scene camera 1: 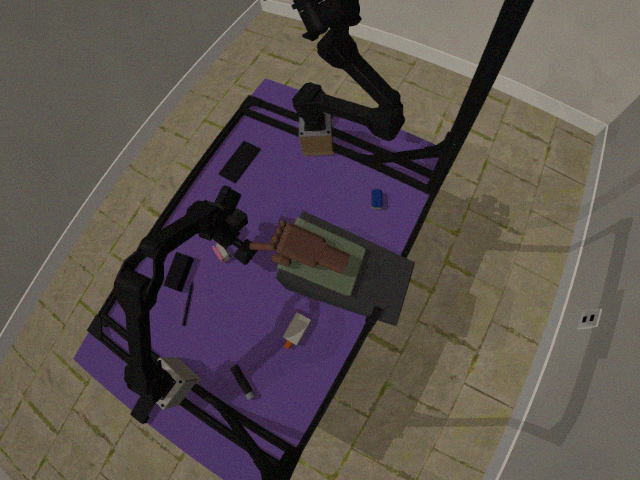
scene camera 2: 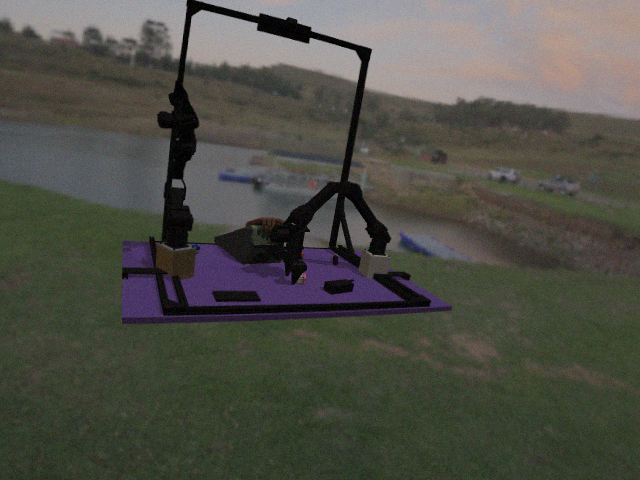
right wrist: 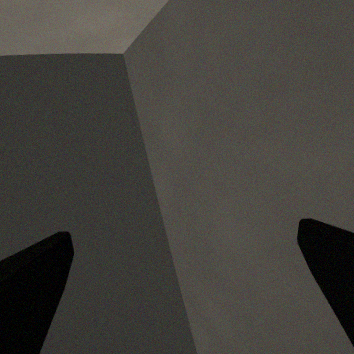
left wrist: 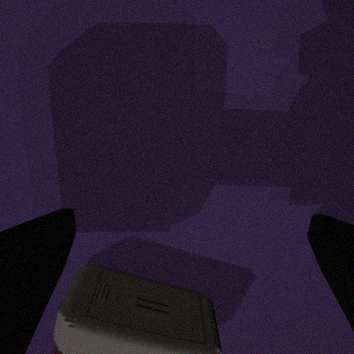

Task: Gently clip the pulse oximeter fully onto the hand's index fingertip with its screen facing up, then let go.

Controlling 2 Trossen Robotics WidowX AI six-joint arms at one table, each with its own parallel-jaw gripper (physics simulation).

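Frame: origin at the left arm's base, x right, y ahead, z up, level; metres.
Seen in the pictures: left gripper, fingertip midpoint: (scene camera 1: 236, 247) (scene camera 2: 290, 280) (left wrist: 194, 223); right gripper, fingertip midpoint: (scene camera 2: 180, 87) (right wrist: 186, 236); left arm's base at its link origin: (scene camera 1: 161, 383) (scene camera 2: 376, 253); right arm's base at its link origin: (scene camera 1: 314, 122) (scene camera 2: 176, 245).
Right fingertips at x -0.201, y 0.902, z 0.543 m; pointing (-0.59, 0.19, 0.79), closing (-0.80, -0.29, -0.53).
Observation:
Offsets run from my right fingertips to a thing's middle.
The pulse oximeter @[dx +0.061, dy -0.522, dz -0.632 m] (scene camera 1: 221, 252) (scene camera 2: 302, 279) (left wrist: 142, 310), white and grey with a pink part, lies on its side on the purple table. The brown hand (scene camera 1: 305, 245) (scene camera 2: 264, 222) rests on a green pad on a dark wedge; its index finger (scene camera 1: 262, 246) points left in scene camera 1. My left gripper (scene camera 1: 242, 251) (scene camera 2: 297, 273) (left wrist: 194, 223) is open, pointing down above the table near the oximeter, which shows low between its fingers in the left wrist view. In scene camera 1 it hides the fingertip. My right gripper (right wrist: 186, 236) is open and empty, facing the walls.
A black box @[dx -0.011, dy -0.653, dz -0.631 m] (scene camera 1: 178, 271) (scene camera 2: 338, 286), a thin black rod @[dx +0.073, dy -0.706, dz -0.644 m] (scene camera 1: 188, 304) and a flat black slab @[dx -0.111, dy -0.245, dz -0.644 m] (scene camera 1: 239, 161) (scene camera 2: 236, 296) lie near the oximeter. A white block @[dx +0.388, dy -0.573, dz -0.634 m] (scene camera 1: 296, 329), a dark tube @[dx +0.355, dy -0.774, dz -0.635 m] (scene camera 1: 241, 380) and a blue item @[dx +0.349, dy -0.111, dz -0.632 m] (scene camera 1: 377, 198) lie farther off.

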